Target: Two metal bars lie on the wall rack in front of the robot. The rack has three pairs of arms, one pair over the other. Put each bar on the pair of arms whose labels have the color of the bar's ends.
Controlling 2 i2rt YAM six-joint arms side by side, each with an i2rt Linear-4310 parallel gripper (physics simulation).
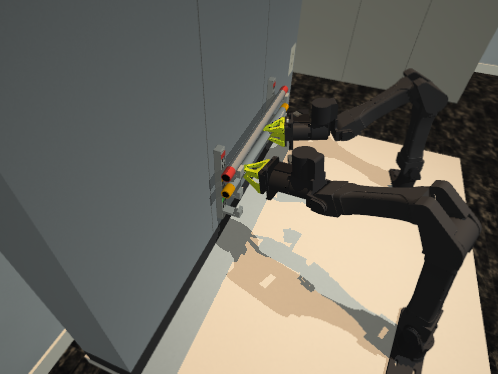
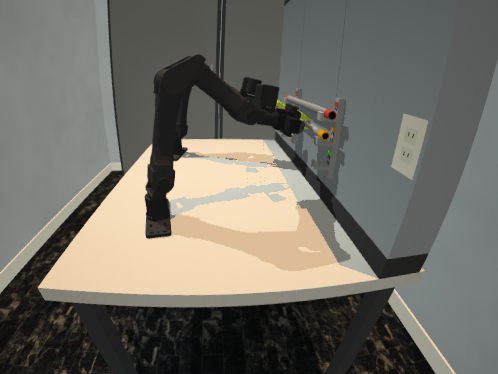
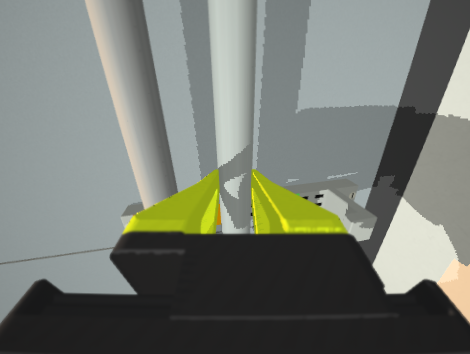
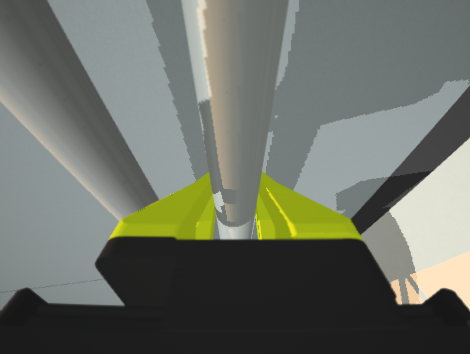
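Pixels of known places: left gripper, fingertip midpoint: (image 3: 235,176); right gripper, fingertip midpoint: (image 1: 261,132) (image 4: 235,177); left arm's base at its link origin: (image 1: 408,347) (image 2: 176,154); right arm's base at its link origin: (image 2: 158,217).
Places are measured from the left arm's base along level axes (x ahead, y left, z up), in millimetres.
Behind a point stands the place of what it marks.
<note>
The red-ended bar (image 1: 257,131) @(x 558, y -203, z 316 mm) (image 2: 306,104) @(x 569, y -302, z 311 mm) (image 3: 125,100) @(x 545, y -157, z 308 mm) (image 4: 70,105) @(x 583, y -372, z 297 mm) lies on the top pair of rack arms, beside red labels. The orange-ended bar (image 1: 257,147) @(x 555, y -205, z 260 mm) (image 2: 324,135) @(x 596, y -489, z 247 mm) (image 3: 235,100) @(x 541, y -155, z 251 mm) (image 4: 242,100) @(x 571, y -376, z 246 mm) is held level below it, close to the wall, at about the height of the middle pair with orange labels. Whether it touches those arms is unclear. My left gripper (image 1: 245,172) @(x 545, y -102, z 251 mm) (image 3: 235,176) @(x 545, y -102, z 251 mm) and my right gripper (image 1: 266,130) @(x 593, y -298, z 245 mm) (image 4: 235,177) @(x 593, y -298, z 245 mm) are both shut on this bar; the fingers hide part of it.
The rack's near upright (image 1: 218,172) (image 2: 341,112) is fixed to the wall. Its lowest arm (image 1: 233,211) @(x 537, y -44, z 143 mm) (image 3: 350,205) @(x 538, y -60, z 143 mm), by a green label, is below the held bar. The tabletop (image 1: 310,345) @(x 210, y 121, z 0 mm) (image 2: 225,270) @(x 355, y -776, z 0 mm) is underneath. A wall outlet (image 2: 410,146) @(x 700, y -752, z 301 mm) is beside the rack.
</note>
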